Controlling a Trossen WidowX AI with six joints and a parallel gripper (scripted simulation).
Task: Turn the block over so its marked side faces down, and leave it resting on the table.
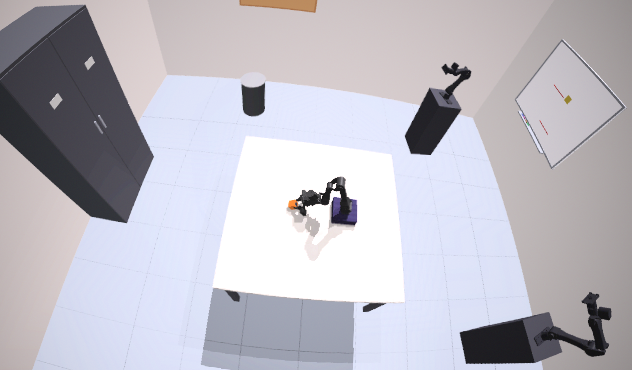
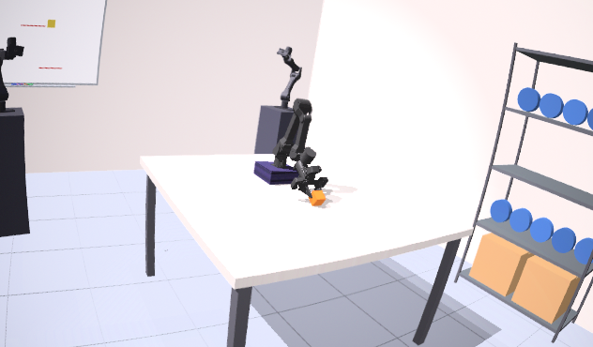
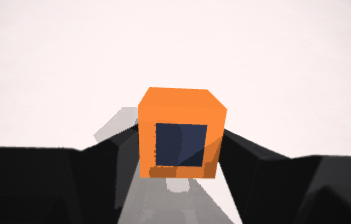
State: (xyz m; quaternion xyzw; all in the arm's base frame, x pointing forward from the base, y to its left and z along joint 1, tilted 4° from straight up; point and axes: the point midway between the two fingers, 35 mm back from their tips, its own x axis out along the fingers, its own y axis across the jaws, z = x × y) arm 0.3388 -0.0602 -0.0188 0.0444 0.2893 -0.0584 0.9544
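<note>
The orange block lies 1 cm behind my gripper tip.
</note>
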